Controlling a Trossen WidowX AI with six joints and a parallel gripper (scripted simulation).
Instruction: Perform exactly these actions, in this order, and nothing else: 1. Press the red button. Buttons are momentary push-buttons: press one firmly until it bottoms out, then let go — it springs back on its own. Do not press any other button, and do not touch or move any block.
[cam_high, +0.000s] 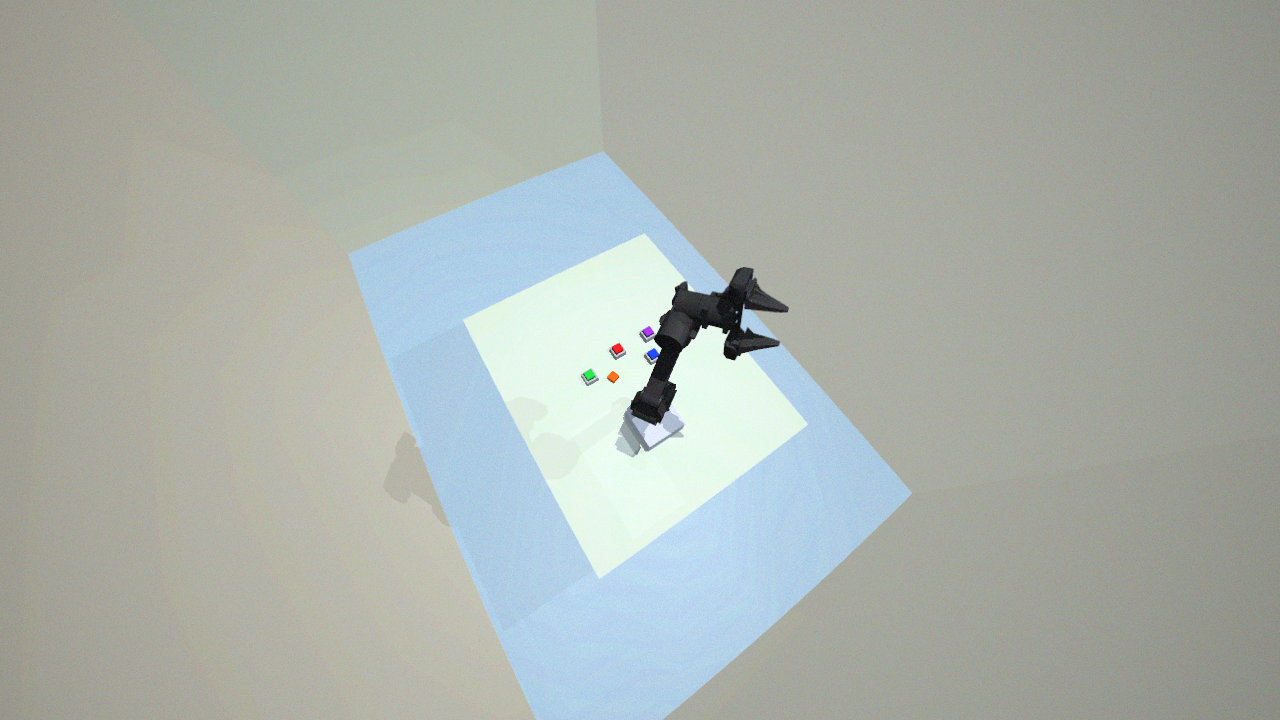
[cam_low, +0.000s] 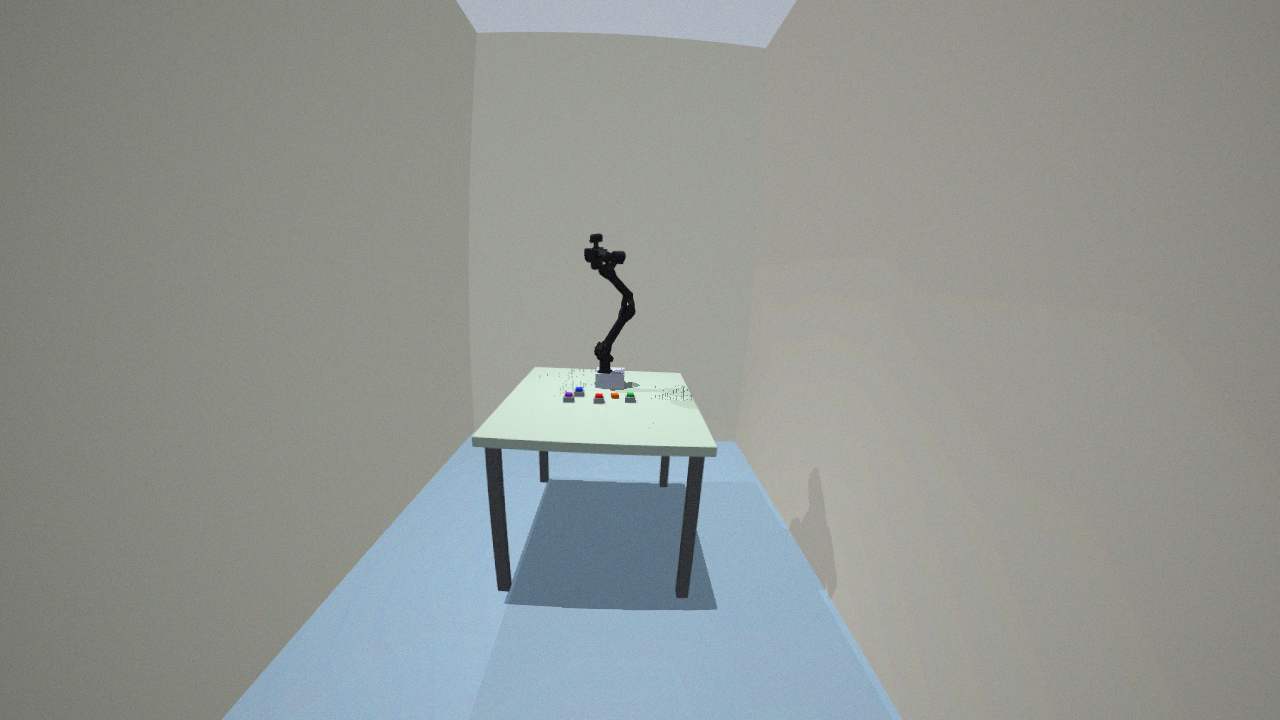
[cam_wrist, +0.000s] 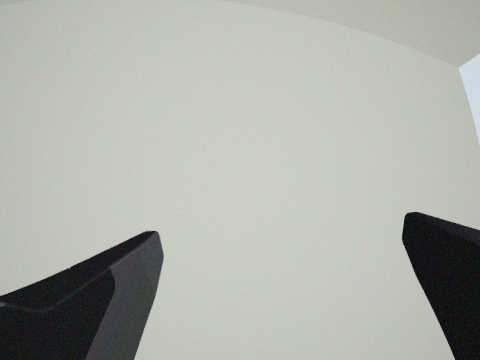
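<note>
Now: the red button 690 mm below my gripper tip, 410 mm ahead of it and 170 mm to the left of it. Also, from my gripper tip: small orange block (710 mm below, 310 mm ahead, 230 mm to the left); then purple button (690 mm below, 430 mm ahead, 40 mm to the left); then blue button (690 mm below, 330 mm ahead, 60 mm to the left).
</note>
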